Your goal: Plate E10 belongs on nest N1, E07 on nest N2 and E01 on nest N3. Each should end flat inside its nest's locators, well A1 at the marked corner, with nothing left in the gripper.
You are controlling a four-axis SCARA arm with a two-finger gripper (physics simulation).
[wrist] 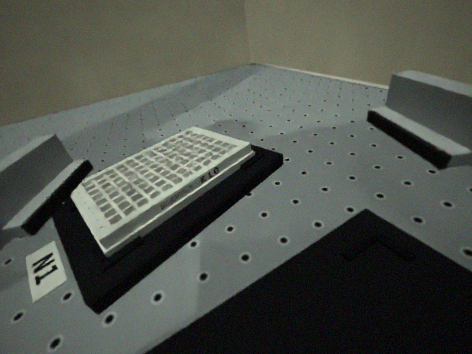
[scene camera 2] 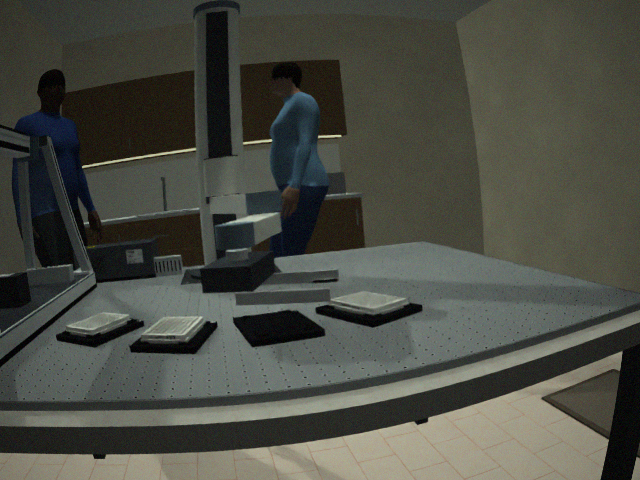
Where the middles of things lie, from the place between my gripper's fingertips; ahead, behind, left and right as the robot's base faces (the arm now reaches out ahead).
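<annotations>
Black nest N1 (scene camera 2: 404,312) is 4 cm behind my hand, 7 cm to the left of it and 6 cm below it. The N1 label (wrist: 46,272), that's 7 cm below my hand, 3 cm to the left of it and 13 cm behind it, and black nest N2 (scene camera 2: 199,339) is 6 cm below my hand and 29 cm to the right of it. As for the white well plate E10 (scene camera 2: 362,303), my hand's 5 cm above it, 4 cm past it and 7 cm to the right of it.
</annotations>
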